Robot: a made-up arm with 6 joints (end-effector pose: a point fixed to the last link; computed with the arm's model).
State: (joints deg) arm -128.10 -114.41 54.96 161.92 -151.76 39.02
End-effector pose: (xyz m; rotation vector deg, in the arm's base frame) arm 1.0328 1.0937 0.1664 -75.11 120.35 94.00
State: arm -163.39 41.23 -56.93 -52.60 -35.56 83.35
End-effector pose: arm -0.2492 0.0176 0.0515 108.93 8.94 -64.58
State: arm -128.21 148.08 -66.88 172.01 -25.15 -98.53
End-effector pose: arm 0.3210 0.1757 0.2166 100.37 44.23 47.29
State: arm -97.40 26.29 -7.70 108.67 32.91 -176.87
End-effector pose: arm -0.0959 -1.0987 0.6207 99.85 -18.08 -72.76
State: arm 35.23 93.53 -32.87 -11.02 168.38 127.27
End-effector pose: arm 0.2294 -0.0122 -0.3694 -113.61 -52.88 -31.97
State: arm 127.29 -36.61 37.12 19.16 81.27 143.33
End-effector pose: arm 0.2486 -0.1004 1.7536 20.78 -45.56 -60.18
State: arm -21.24 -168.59 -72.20 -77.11 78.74 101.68
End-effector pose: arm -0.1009 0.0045 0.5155 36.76 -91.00 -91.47
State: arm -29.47 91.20 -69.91 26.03 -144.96 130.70
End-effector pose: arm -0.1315 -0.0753 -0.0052 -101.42 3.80 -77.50
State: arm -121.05 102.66 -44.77 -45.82 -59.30 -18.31
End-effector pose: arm -0.0439 0.1229 -0.1822 -118.98 -28.38 -2.80
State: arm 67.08 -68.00 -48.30 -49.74 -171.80 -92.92
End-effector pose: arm 0.1576 0.1321 0.7981 -58.75 123.50 -28.52
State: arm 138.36 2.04 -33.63 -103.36 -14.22 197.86
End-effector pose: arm -0.4994 0.3992 0.4448 59.75 105.41 -129.53
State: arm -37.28 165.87 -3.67 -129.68 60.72 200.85
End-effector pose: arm -0.4915 0.4905 -0.3891 -11.41 -118.88 -93.52
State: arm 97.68 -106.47 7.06 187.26 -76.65 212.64
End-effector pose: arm -0.0079 -1.0179 0.9373 113.49 -106.35 -44.77
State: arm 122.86 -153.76 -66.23 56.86 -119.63 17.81
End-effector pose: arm 0.2832 -0.2923 0.5688 -35.17 16.27 67.93
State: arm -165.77 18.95 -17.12 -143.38 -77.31 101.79
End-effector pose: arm -0.8168 -0.3272 0.4465 -5.56 -59.99 -102.19
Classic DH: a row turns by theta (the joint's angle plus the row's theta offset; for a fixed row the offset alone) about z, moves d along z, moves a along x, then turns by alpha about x. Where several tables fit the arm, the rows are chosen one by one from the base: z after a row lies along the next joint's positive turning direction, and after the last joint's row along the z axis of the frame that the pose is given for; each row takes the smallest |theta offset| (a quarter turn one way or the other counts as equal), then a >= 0, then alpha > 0; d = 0 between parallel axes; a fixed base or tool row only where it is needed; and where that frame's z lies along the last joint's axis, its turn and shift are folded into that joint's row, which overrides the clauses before.
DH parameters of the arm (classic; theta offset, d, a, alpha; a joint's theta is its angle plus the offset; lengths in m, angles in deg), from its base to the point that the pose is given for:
joint 1: 0 0.347 0 -90
joint 2: -90 0 0.712 180
joint 3: 0 0 0 -90
joint 4: 0 -0.856 0 90
joint 5: 0 0.145 0 -90
joint 6: 90 0 0 90
tool (fixed): -90 0 0 0

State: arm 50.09 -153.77 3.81 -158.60 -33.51 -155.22
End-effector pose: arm -0.8002 -0.7463 0.0837 57.54 -149.70 -66.49
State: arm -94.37 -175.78 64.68 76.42 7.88 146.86
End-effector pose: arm -0.0071 0.3534 -1.1773 -83.09 18.50 88.24
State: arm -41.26 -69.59 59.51 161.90 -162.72 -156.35
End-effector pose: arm -0.8428 0.9228 1.2312 -13.29 75.55 -15.29
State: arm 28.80 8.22 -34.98 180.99 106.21 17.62
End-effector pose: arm 0.5647 0.4759 0.4639 33.09 31.18 -139.87
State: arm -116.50 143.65 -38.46 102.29 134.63 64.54
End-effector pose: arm 0.2233 0.3788 -0.3365 26.25 -28.23 -67.22
